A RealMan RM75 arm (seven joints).
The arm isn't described. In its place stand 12 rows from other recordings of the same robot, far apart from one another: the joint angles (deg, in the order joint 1, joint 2, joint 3, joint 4, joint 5, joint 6, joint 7), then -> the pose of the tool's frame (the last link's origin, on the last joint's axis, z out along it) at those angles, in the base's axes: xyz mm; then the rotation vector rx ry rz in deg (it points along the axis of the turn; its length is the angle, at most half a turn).
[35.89 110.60 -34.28 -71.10 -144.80 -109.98 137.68] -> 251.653 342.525 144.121 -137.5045 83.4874 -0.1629
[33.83 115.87 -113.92 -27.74 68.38 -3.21 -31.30] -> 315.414 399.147 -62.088 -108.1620 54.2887 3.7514
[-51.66 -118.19 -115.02 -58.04 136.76 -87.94 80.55] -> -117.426 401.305 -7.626 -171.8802 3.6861 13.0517
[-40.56 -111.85 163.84 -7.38 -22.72 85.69 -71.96] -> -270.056 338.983 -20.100 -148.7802 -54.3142 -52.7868
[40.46 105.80 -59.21 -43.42 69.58 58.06 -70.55] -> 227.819 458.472 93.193 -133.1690 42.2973 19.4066
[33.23 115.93 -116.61 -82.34 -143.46 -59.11 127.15] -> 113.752 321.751 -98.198 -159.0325 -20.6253 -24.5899
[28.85 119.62 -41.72 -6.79 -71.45 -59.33 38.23] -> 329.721 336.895 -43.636 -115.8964 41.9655 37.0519
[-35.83 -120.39 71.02 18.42 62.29 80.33 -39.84] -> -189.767 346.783 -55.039 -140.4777 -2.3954 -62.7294
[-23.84 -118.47 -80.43 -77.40 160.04 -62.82 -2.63] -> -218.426 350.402 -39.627 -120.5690 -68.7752 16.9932
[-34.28 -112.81 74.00 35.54 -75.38 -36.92 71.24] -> -289.811 424.654 3.111 -125.1435 -53.5613 -11.2888
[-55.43 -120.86 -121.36 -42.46 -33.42 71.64 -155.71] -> -154.324 425.773 -42.709 -137.7128 -83.0418 5.4132
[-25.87 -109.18 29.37 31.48 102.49 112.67 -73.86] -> -276.599 290.396 94.318 -149.6751 -24.6177 -66.8035
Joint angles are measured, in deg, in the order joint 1, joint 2, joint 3, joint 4, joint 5, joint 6, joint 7. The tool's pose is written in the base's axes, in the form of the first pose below.
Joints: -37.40, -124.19, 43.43, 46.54, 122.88, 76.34, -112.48
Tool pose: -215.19 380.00 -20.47 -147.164 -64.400 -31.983
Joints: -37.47, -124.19, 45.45, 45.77, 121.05, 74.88, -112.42
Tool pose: -211.12 381.46 -25.56 -147.337 -64.112 -32.641
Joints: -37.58, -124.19, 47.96, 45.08, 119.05, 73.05, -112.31
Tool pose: -206.20 383.38 -31.26 -147.551 -63.445 -33.036
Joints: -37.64, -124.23, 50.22, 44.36, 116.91, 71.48, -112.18
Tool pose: -201.53 384.46 -36.81 -147.703 -63.152 -33.856
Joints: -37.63, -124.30, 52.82, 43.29, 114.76, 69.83, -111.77
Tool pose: -197.94 383.92 -44.62 -148.185 -62.986 -34.239
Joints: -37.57, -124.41, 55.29, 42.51, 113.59, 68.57, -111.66
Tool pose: -195.86 381.95 -52.58 -149.051 -62.932 -33.510
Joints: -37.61, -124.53, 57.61, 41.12, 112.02, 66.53, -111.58
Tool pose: -195.24 380.86 -61.29 -148.956 -63.729 -33.137
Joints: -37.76, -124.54, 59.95, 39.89, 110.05, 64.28, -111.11
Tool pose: -193.82 381.28 -68.25 -148.631 -63.744 -33.024
